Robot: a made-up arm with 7 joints.
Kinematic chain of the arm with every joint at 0, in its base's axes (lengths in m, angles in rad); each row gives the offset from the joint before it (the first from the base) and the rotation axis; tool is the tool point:
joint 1: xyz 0 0 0.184 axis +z
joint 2: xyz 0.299 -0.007 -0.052 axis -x
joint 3: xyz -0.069 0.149 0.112 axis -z
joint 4: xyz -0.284 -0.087 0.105 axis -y
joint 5: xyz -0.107 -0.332 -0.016 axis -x
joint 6: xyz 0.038 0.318 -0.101 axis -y
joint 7: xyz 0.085 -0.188 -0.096 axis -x
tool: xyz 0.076 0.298 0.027
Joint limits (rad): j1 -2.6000..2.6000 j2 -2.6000..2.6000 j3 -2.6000..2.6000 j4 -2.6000..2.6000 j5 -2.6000..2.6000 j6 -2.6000..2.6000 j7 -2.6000..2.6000
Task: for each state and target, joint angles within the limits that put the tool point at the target. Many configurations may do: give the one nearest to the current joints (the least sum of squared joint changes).
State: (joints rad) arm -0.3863 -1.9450 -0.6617 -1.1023 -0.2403 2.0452 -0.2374
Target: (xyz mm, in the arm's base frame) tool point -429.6 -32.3 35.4
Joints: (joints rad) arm -0.8911 -1.8238 -0.2079 -0.9836 0.1187 2.3211 -0.5390
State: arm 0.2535 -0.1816 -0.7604 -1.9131 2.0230 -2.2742 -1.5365
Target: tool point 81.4 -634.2 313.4
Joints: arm 0.0070 0.0140 -0.1084 -1.9346 2.0160 -2.0853 -1.6576
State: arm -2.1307 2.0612 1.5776 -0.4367 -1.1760 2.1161 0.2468
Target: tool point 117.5 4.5 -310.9
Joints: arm -2.0636 2.5552 1.7589 -0.7883 -0.9784 1.8632 0.4754
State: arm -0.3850 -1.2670 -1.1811 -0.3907 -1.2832 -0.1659 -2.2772
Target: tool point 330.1 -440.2 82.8
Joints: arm -0.6163 -1.0024 -1.2359 -0.1892 -1.4441 -0.4935 -2.1697
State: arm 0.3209 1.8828 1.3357 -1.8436 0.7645 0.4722 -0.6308
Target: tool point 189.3 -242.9 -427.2
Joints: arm 0.3837 2.3650 1.4660 -1.6851 0.6118 0.3908 -0.6342
